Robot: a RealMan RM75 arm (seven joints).
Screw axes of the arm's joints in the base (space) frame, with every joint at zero. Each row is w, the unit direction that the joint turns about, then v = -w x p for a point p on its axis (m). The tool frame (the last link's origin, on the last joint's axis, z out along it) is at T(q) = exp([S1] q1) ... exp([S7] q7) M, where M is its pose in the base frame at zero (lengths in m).
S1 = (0, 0, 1, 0.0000, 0.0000, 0.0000)
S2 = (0, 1, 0, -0.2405, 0.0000, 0.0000)
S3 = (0, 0, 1, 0.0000, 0.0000, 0.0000)
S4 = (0, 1, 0, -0.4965, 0.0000, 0.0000)
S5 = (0, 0, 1, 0.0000, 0.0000, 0.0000)
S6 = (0, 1, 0, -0.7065, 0.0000, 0.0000)
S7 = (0, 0, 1, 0.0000, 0.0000, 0.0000)
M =
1 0 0 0.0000
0 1 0 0.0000
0 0 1 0.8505
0 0 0 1
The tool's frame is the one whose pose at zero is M.
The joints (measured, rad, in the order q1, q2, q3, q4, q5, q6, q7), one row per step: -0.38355 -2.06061 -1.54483 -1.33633 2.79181 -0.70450 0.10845; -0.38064 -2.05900 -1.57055 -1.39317 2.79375 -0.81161 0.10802; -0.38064 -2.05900 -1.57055 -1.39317 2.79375 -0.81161 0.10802; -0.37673 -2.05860 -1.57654 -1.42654 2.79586 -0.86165 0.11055; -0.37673 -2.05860 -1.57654 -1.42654 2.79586 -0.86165 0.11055; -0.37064 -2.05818 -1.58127 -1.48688 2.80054 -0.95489 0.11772; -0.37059 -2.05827 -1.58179 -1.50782 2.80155 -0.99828 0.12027; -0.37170 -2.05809 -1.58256 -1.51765 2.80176 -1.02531 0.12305
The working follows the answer.
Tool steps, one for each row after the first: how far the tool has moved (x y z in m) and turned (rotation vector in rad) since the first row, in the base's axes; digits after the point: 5 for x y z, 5 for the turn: 0.00254 -0.00511 0.00779 -0.02887 0.00766 0.03698; 0.00254 -0.00511 0.00779 -0.02887 0.00766 0.03698; 0.00529 -0.00856 0.01092 -0.04483 0.01541 0.04630; 0.00529 -0.00856 0.01092 -0.04483 0.01541 0.04630; 0.01086 -0.01590 0.01512 -0.08075 0.03561 0.05981; 0.01276 -0.01943 0.01564 -0.10197 0.04515 0.06934; 0.01341 -0.02152 0.01574 -0.11669 0.05217 0.07646
Tool pose at each row, in the base's axes (x y z in m, rotation vector in rad; rounded; the steps above come from the unrounded poses): -0.21437 0.39889 0.01017 -1.97291 -0.92646 -0.06884; -0.21183 0.39378 0.01796 -1.98052 -0.96350 -0.02700; -0.21183 0.39378 0.01796 -1.98052 -0.96350 -0.02700; -0.20908 0.39033 0.02110 -1.98945 -0.97077 -0.00657; -0.20908 0.39033 0.02110 -1.98945 -0.97077 -0.00657; -0.20351 0.38299 0.02529 -2.01247 -0.97782 0.03817; -0.20161 0.37946 0.02582 -2.02542 -0.98498 0.06331; -0.20096 0.37737 0.02592 -2.03397 -0.99012 0.08154

